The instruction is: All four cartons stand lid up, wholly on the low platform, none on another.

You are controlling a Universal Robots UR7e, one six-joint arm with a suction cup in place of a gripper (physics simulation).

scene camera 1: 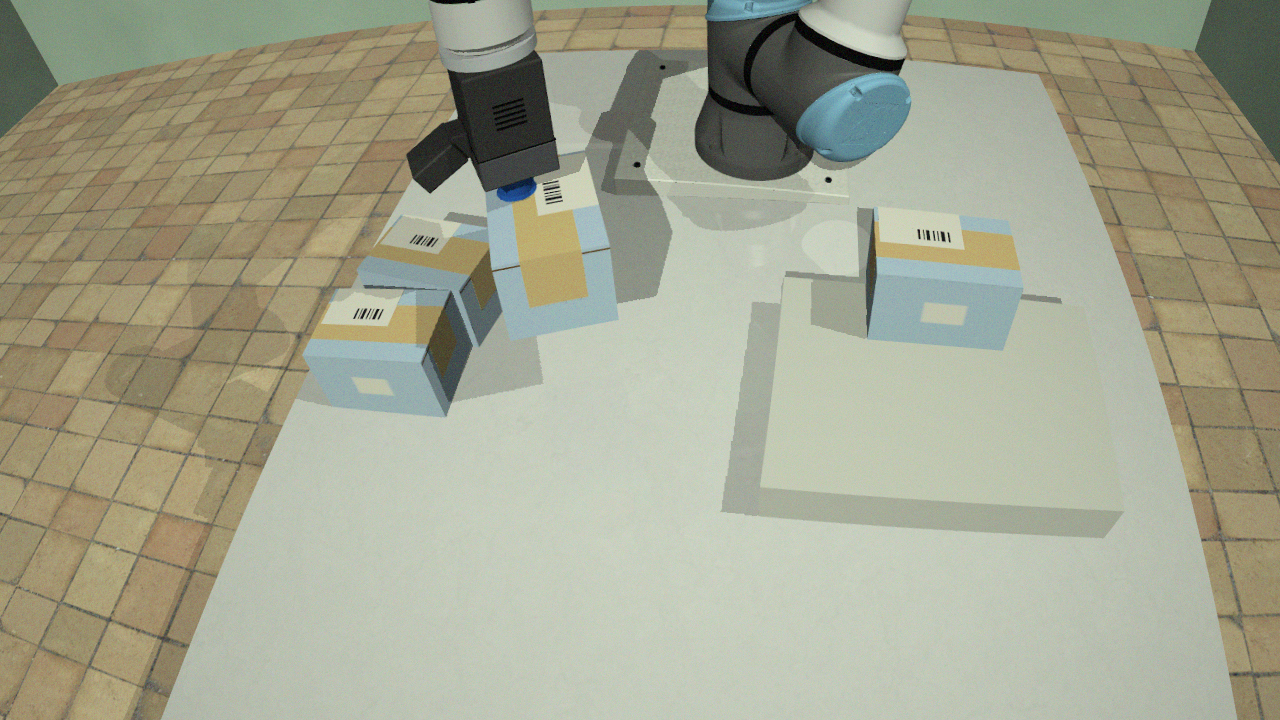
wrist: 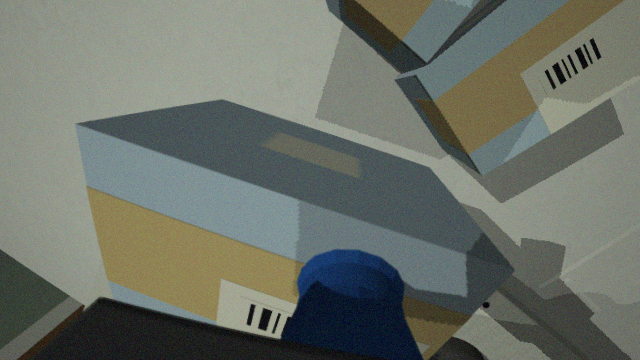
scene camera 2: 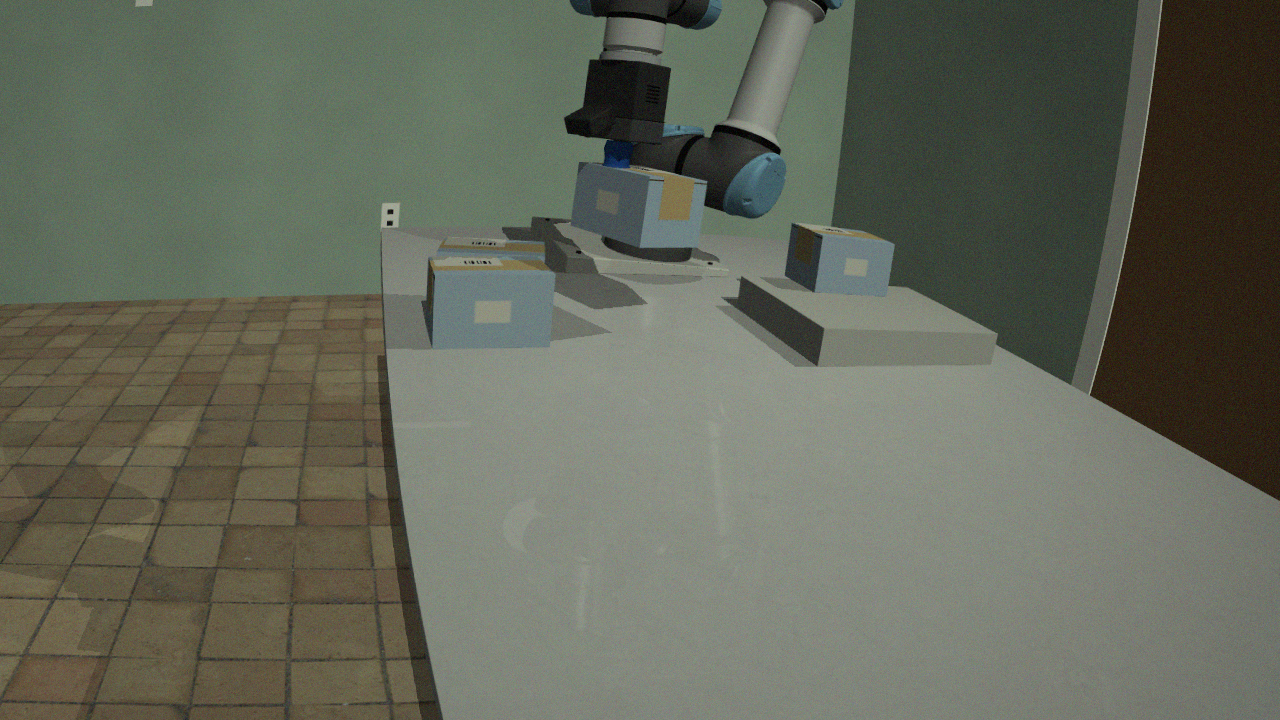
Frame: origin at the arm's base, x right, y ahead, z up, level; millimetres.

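Where they show: hand, tool point: (scene camera 1: 519,200) (wrist: 349,263) (scene camera 2: 615,176); arm's base, link origin: (scene camera 1: 754,143) (scene camera 2: 647,249).
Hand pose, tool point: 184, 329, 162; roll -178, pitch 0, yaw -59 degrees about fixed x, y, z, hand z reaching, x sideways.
Note:
Things, the pixels of their top centre, and the offset from my tool point, as dx, dy, dz. Level surfaces: height alone.
- blue carton, top centre: (wrist: 261,300) (scene camera 1: 539,202) (scene camera 2: 641,169) -26, +19, +14
- second carton, top centre: (scene camera 1: 374,322) (scene camera 2: 488,264) +158, +56, -102
- third carton, top centre: (wrist: 547,62) (scene camera 1: 427,249) (scene camera 2: 492,245) +137, -49, -102
- fourth carton, top centre: (scene camera 1: 947,245) (scene camera 2: 844,232) -375, -28, -54
- low platform, top centre: (scene camera 1: 948,385) (scene camera 2: 873,304) -381, +66, -137
- table, surface height: dz -185
My suction cup (scene camera 1: 516,189) (scene camera 2: 617,154) (wrist: 350,280) is shut on the lid of a blue carton (scene camera 1: 554,259) (scene camera 2: 626,204) (wrist: 200,200) and holds it in the air above the table, lid up and slightly tilted. A second carton (scene camera 1: 380,353) (scene camera 2: 492,304) stands lid up on the table at the left. A third carton (scene camera 1: 429,255) (scene camera 2: 492,243) stands lid up close behind it. A fourth carton (scene camera 1: 944,286) (scene camera 2: 836,259) stands lid up on the back part of the low platform (scene camera 1: 930,429) (scene camera 2: 904,347). Two of the standing cartons show in part at the wrist view's upper right.
The arm's base (scene camera 1: 751,134) is bolted on a pale plate (scene camera 1: 733,184) at the back of the table (scene camera 1: 581,555) (scene camera 2: 760,501). The platform is at the right, across the table from the two left cartons. The table's left edge runs close beside those cartons.

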